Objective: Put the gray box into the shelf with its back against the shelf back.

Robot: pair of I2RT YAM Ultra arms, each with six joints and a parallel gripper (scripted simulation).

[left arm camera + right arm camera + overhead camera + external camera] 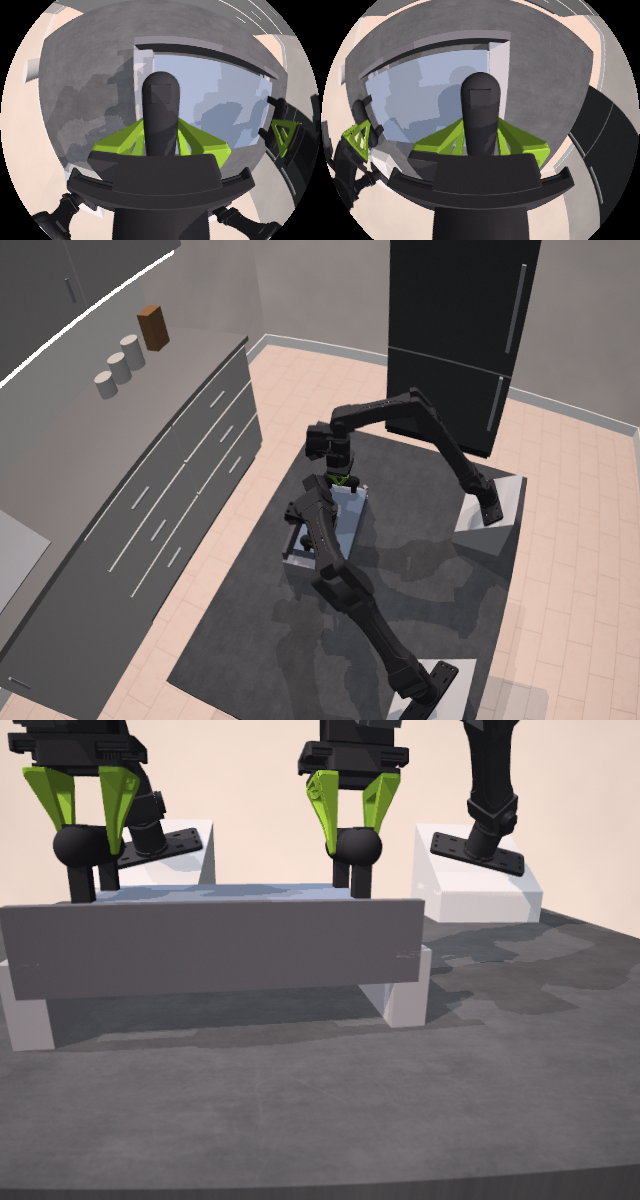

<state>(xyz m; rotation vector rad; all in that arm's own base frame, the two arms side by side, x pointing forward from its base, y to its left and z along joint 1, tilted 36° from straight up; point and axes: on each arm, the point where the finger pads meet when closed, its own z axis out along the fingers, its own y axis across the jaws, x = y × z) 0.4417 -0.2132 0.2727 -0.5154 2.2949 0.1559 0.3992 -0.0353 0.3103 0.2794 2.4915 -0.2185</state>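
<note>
Now: left hand 2 cm short of the gray box, 12 cm to the left of it and 5 cm above it. The rest, counted from my left hand: shelf back plate (12 cm ahead, 11 cm to the right, 7 cm below).
Right now my right hand is 20 mm past the gray box, 120 mm to the right of it and 50 mm above it. The rest, counted from my right hand: shelf back plate: 90 mm ahead, 140 mm to the left, 70 mm below.
</note>
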